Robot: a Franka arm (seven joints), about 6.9 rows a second.
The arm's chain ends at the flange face. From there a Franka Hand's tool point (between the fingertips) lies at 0.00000 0.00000 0.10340 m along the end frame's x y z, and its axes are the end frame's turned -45 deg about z.
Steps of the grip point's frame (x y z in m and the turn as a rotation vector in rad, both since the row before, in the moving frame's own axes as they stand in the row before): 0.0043 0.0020 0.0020 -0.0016 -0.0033 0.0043; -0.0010 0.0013 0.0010 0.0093 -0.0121 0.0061; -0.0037 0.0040 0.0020 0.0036 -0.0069 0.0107; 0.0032 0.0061 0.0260 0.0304 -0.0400 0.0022; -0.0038 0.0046 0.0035 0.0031 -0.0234 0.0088; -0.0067 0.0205 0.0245 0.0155 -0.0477 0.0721; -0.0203 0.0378 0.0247 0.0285 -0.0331 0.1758; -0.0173 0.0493 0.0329 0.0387 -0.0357 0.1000; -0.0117 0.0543 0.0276 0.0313 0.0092 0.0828; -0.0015 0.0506 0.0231 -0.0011 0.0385 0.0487
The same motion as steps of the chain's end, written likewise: 0.0046 -0.0020 0.0020 -0.0035 -0.0012 0.0043; 0.0018 0.0014 0.0010 -0.0020 -0.0151 0.0061; 0.0010 0.0052 0.0020 -0.0023 -0.0074 0.0107; 0.0117 0.0014 0.0261 -0.0068 -0.0498 0.0022; 0.0025 0.0045 0.0035 -0.0144 -0.0187 0.0088; 0.0145 0.0170 0.0246 -0.0228 -0.0447 0.0721; 0.0169 0.0411 0.0248 -0.0033 -0.0436 0.1758; 0.0280 0.0476 0.0330 0.0021 -0.0526 0.1000; 0.0316 0.0497 0.0277 0.0286 -0.0156 0.0828; 0.0318 0.0395 0.0232 0.0264 0.0280 0.0487
